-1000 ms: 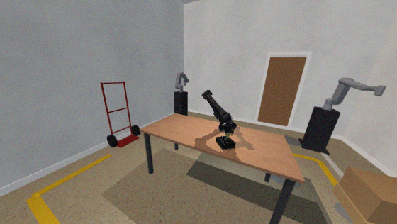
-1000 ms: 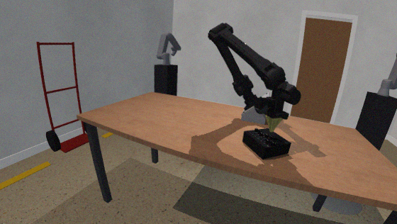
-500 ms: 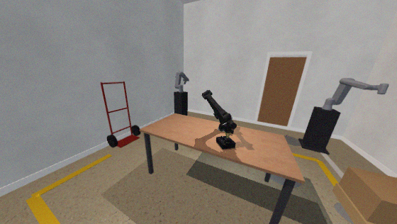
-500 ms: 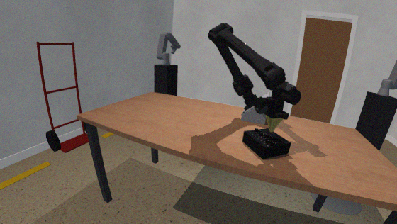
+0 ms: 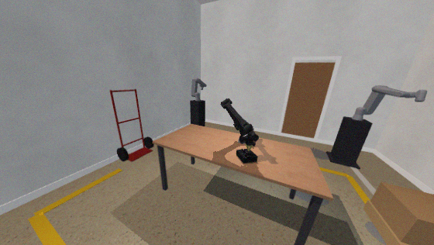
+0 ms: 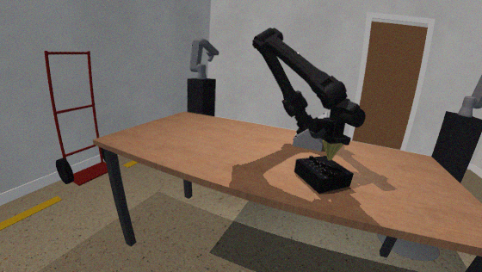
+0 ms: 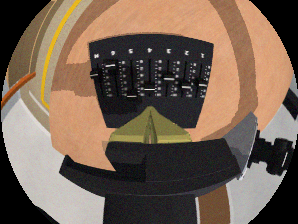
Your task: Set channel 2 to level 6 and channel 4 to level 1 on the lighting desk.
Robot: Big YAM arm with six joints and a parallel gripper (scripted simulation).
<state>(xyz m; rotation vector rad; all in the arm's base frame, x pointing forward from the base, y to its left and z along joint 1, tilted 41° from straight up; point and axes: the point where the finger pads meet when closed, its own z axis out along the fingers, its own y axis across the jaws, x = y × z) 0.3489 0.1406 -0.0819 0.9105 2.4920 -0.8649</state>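
The fader cap lies 2 cm ahead of my hand, 2 cm to the right of it and 2 cm below it.
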